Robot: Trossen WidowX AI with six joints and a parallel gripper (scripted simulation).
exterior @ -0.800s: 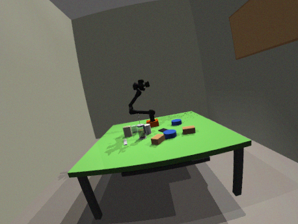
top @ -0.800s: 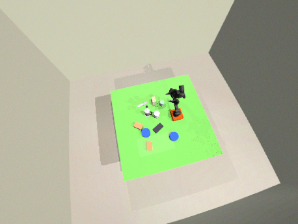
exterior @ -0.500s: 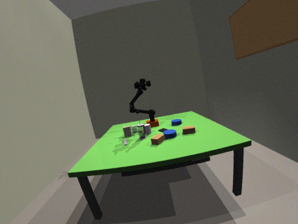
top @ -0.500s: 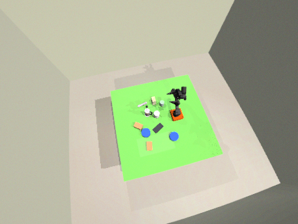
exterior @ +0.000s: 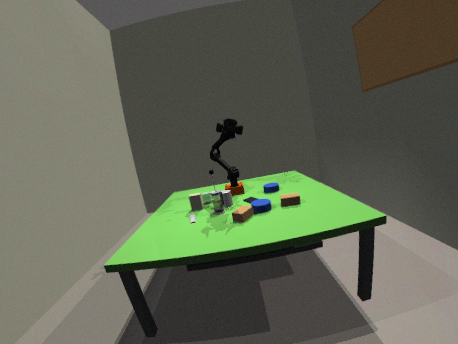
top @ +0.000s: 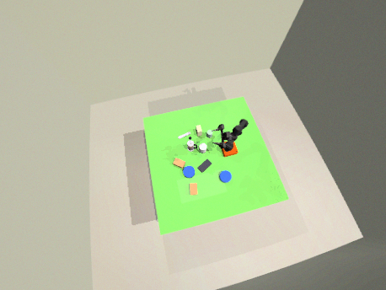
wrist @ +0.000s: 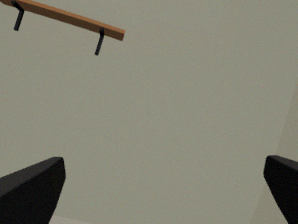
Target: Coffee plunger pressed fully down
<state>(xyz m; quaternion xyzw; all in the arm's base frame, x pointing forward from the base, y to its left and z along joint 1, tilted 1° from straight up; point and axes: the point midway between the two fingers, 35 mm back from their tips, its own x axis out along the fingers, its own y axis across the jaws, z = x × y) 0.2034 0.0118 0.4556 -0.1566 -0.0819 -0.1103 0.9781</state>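
Right now the coffee press is 400 mm below my gripper tip, 160 mm to the right of it and 120 mm ahead of it. Round my gripper tip: white bar 530 mm below, 340 mm to the right, 150 mm ahead; dark flat plate 530 mm below, 70 mm to the left, 60 mm ahead.
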